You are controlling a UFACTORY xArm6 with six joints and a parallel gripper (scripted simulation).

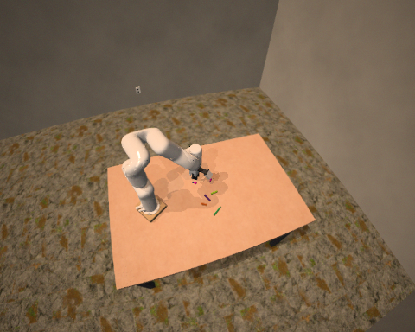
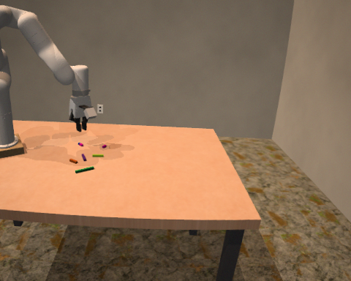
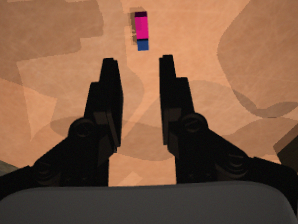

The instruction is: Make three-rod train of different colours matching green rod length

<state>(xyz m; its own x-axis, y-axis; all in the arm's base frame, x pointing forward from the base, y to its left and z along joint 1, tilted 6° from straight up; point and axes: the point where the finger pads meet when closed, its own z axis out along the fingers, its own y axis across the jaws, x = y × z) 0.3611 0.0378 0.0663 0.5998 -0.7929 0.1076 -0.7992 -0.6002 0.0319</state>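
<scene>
The lime rod lies 70 mm ahead of my hand, 130 mm to the right of it and 100 mm below it. From my hand the other things lie so: orange rod 30 mm behind, 180 mm to the right, 100 mm below; blue rod 20 mm behind, 20 mm to the left, 100 mm below; purple rod 10 mm ahead, 140 mm to the right, 100 mm below.
</scene>
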